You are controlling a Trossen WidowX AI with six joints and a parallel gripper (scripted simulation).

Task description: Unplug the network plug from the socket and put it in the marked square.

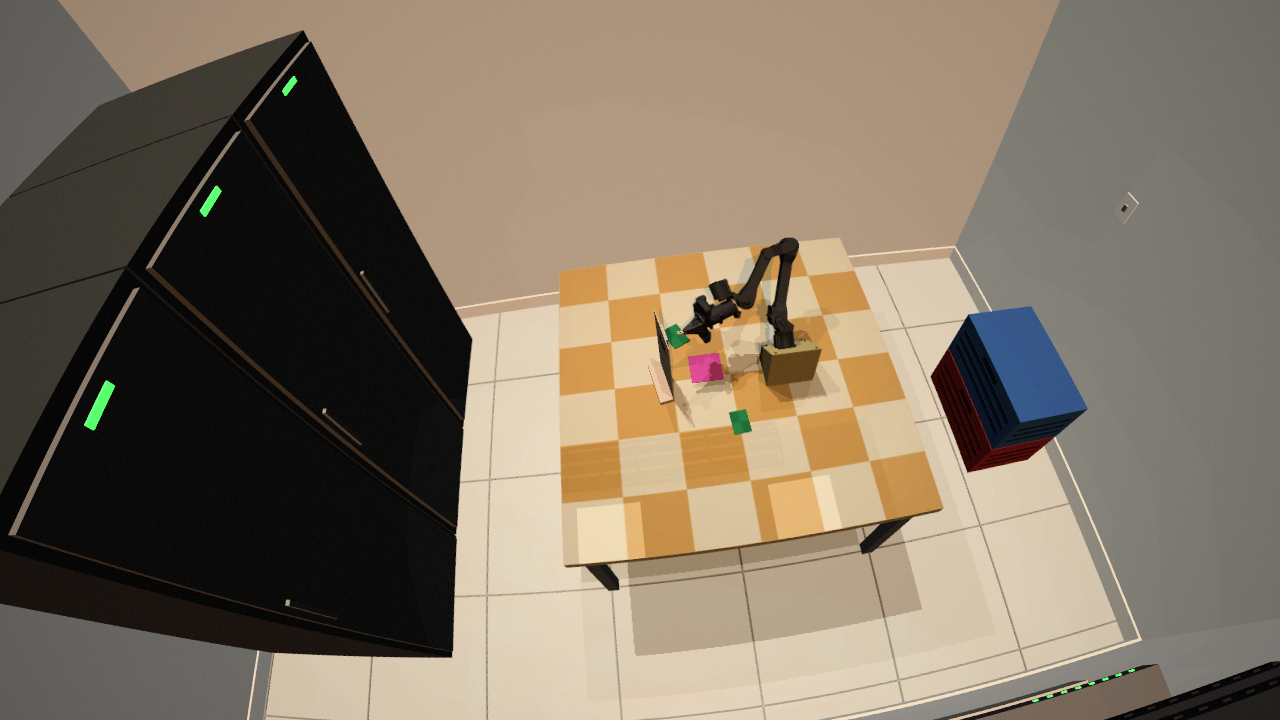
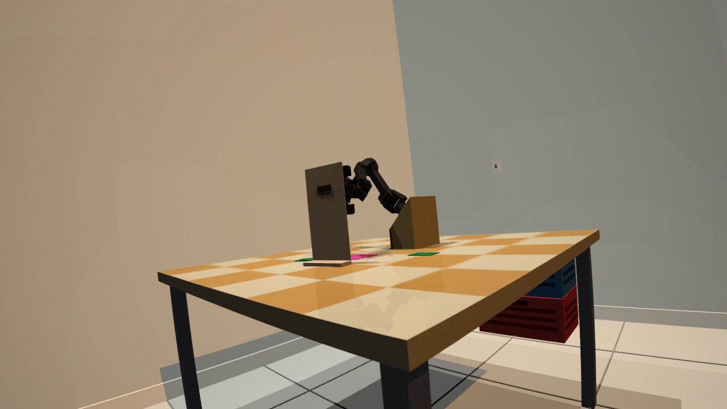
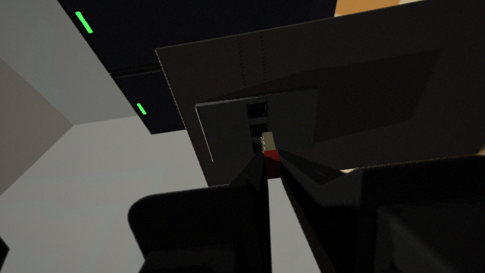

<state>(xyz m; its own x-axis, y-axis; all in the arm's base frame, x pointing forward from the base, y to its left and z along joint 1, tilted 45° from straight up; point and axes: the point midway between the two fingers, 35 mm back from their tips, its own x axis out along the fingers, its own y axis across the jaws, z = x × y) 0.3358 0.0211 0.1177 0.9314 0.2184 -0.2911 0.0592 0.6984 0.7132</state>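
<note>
Right now my gripper tip is 250 mm above the magenta square and 80 mm past it. From my gripper tip the other things lie so: upright panel: 100 mm below, 80 mm ahead, 30 mm to the left; network plug: right at my gripper tip.
</note>
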